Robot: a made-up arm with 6 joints. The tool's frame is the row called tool.
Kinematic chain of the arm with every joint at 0, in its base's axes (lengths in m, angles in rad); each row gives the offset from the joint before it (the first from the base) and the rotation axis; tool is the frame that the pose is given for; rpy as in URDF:
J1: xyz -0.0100 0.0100 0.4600 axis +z
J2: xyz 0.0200 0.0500 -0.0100 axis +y
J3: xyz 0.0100 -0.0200 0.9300 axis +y
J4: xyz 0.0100 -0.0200 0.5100 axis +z
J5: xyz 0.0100 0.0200 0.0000 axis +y
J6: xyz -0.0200 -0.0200 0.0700 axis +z
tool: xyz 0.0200 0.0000 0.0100 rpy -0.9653 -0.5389 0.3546
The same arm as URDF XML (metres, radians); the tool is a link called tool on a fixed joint. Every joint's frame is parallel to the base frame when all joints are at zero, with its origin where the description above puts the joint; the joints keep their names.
<robot name="arm">
<joint name="tool_fixed" type="fixed"><parent link="link6"/><child link="tool"/><origin xyz="0.02 0 0.01" rpy="-0.9653 -0.5389 0.3546"/></joint>
<joint name="J6" type="continuous"><parent link="link5"/><child link="link6"/><origin xyz="-0.02 -0.02 0.07"/><axis xyz="0 0 1"/></joint>
<joint name="J5" type="continuous"><parent link="link4"/><child link="link5"/><origin xyz="0.01 0.02 0"/><axis xyz="0 1 0"/></joint>
<joint name="J4" type="continuous"><parent link="link3"/><child link="link4"/><origin xyz="0.01 -0.02 0.51"/><axis xyz="0 0 1"/></joint>
<joint name="J3" type="continuous"><parent link="link2"/><child link="link3"/><origin xyz="0.01 -0.02 0.93"/><axis xyz="0 1 0"/></joint>
<joint name="J2" type="continuous"><parent link="link1"/><child link="link2"/><origin xyz="0.02 0.05 -0.01"/><axis xyz="0 1 0"/></joint>
<joint name="J1" type="continuous"><parent link="base"/><child link="link1"/><origin xyz="-0.01 0.01 0.46"/><axis xyz="0 0 1"/></joint>
<link name="base"/>
<link name="link1"/>
<link name="link2"/>
<link name="link3"/>
<link name="link4"/>
<link name="link5"/>
<link name="link6"/>
<link name="tool"/>
</robot>

